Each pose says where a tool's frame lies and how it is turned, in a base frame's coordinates. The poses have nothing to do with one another.
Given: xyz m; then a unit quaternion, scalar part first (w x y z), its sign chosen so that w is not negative.
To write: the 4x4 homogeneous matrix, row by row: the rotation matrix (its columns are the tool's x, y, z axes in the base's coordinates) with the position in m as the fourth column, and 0 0 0 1 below. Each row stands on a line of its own. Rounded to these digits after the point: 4 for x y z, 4 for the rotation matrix.
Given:
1: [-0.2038 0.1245 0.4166 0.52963 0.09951 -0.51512 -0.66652]
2: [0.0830 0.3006 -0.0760 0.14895 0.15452 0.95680 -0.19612]
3: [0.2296 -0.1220 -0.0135 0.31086 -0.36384 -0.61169 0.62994]
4: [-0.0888 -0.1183 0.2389 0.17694 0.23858 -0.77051 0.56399]
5: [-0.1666 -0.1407 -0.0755 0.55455 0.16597 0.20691 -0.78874]
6: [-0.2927 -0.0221 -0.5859 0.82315 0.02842 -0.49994 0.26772]
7: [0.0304 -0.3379 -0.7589 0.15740 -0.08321 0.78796 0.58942]
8: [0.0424 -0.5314 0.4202 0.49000 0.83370 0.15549 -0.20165]
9: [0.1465 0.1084 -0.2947 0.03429 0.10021 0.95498 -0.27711]
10: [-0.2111 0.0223 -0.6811 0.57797 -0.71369 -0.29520 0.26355]
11: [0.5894 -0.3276 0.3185 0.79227 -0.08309 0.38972 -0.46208]
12: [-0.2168 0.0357 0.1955 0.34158 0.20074 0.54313 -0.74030]
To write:
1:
-0.4192 0.6035 -0.6783 -0.2038
-0.8085 0.0917 0.5813 0.1245
0.4130 0.7921 0.4495 0.4166
0 0 0 1

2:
-0.9079 0.3541 0.2244 0.0830
0.2373 0.8753 -0.4213 0.3006
-0.3456 -0.3293 -0.8787 -0.0760
0 0 0 1

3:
-0.5420 0.0535 -0.8387 0.2296
0.8368 -0.0584 -0.5444 -0.1220
-0.0781 -0.9969 -0.0131 -0.0135
0 0 0 1

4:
-0.8235 -0.5672 -0.0036 -0.0888
-0.1681 0.2500 -0.9535 -0.1183
0.5418 -0.7847 -0.3012 0.2389
0 0 0 1

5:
-0.3299 0.9435 -0.0323 -0.1666
-0.8061 -0.2993 -0.5105 -0.1407
-0.4913 -0.1423 0.8593 -0.0755
0 0 0 1

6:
0.3568 -0.4692 -0.8078 -0.2927
0.4123 0.8550 -0.3145 -0.0221
0.8383 -0.2209 0.4985 -0.5859
0 0 0 1

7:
-0.9366 -0.3167 0.1500 0.0304
0.0544 0.2913 0.9551 -0.3379
-0.3461 0.9027 -0.2556 -0.7589
0 0 0 1

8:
0.8703 0.4569 -0.1839 0.0424
0.0616 -0.4714 -0.8797 -0.5314
-0.4886 0.7543 -0.4385 0.4202
0 0 0 1

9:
-0.9776 0.2104 0.0100 0.1465
0.1724 0.8263 -0.5361 0.1084
-0.1210 -0.5224 -0.8441 -0.2947
0 0 0 1

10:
0.6868 0.1167 -0.7174 -0.2111
0.7260 -0.1576 0.6694 0.0223
-0.0350 -0.9806 -0.1930 -0.6811
0 0 0 1

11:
0.2692 0.6674 0.6943 0.5894
-0.7970 0.5592 -0.2285 -0.3276
-0.5407 -0.4918 0.6824 0.3185
0 0 0 1

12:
-0.6861 0.7238 0.0738 -0.2168
-0.2877 -0.1767 -0.9413 0.0357
-0.6683 -0.6670 0.3294 0.1955
0 0 0 1

